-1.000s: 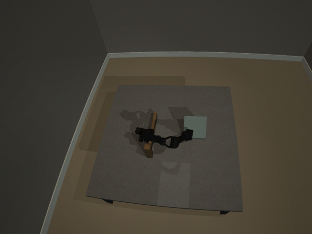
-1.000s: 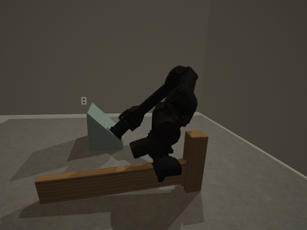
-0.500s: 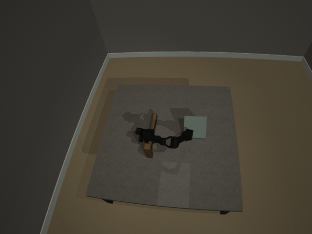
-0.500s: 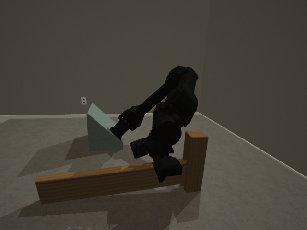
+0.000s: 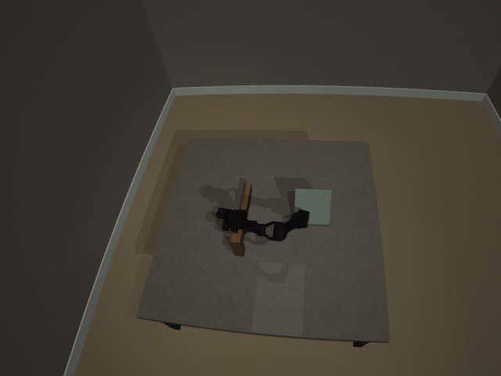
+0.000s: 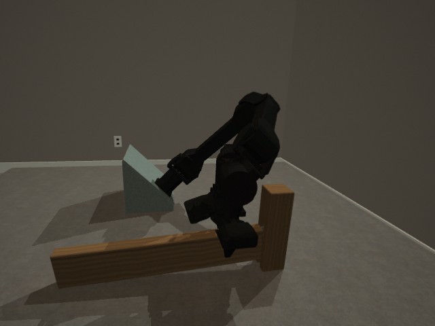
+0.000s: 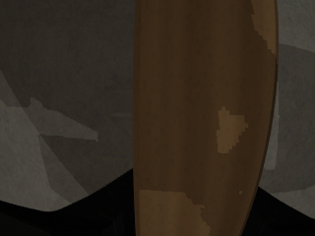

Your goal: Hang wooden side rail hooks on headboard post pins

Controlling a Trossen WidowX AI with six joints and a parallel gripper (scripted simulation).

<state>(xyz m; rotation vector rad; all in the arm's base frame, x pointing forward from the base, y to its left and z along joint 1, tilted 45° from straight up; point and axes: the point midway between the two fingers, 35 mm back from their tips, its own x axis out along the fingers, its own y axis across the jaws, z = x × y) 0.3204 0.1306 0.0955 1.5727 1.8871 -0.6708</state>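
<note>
Right now the headboard post is 10 cm to the left of my gripper tip, 4 cm above it and 1 cm behind it.
</note>
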